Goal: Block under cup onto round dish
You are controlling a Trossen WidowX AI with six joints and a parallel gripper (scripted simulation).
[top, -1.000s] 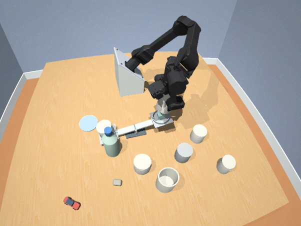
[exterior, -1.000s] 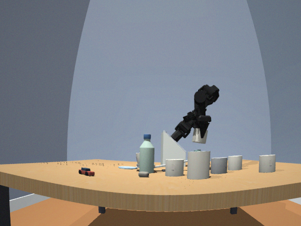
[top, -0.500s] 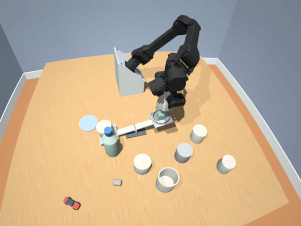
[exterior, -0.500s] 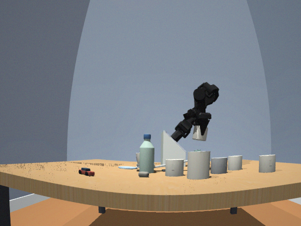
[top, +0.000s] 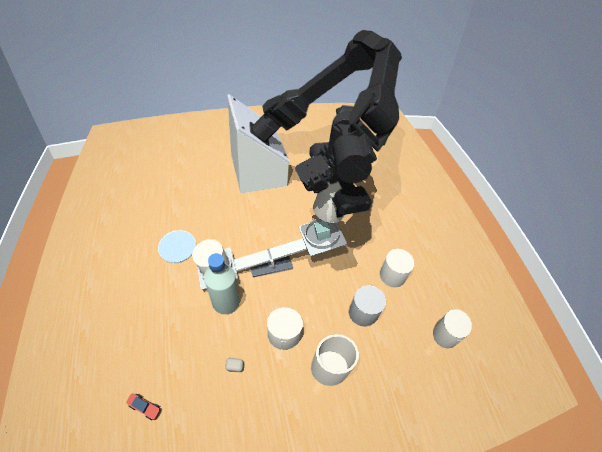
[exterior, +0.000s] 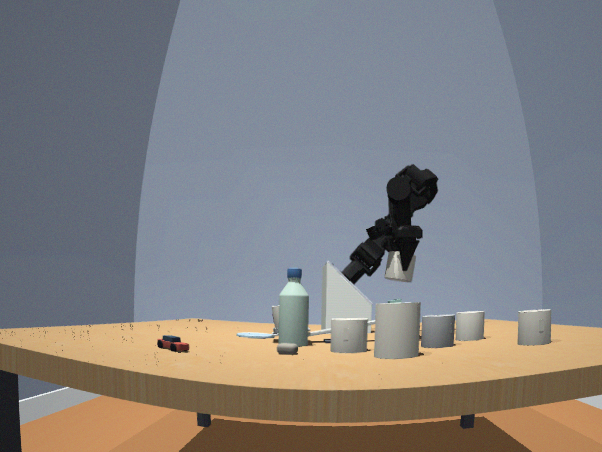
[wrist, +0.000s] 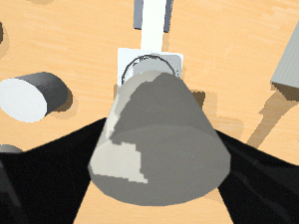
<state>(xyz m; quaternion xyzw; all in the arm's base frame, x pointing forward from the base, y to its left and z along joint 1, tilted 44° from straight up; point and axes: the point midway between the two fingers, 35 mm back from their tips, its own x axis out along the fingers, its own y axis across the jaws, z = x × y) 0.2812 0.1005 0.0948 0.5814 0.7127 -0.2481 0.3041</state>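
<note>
Now: the teal block 10 mm to the right of my gripper tip and 80 mm below it. From my gripper tip the other things lie so: green bottle (120 mm ahead, 250 mm to the right, 60 mm below); balance (20 mm ahead, 130 mm to the right, 130 mm below); mug (300 mm ahead, 40 mm to the right, 130 mm below).
</note>
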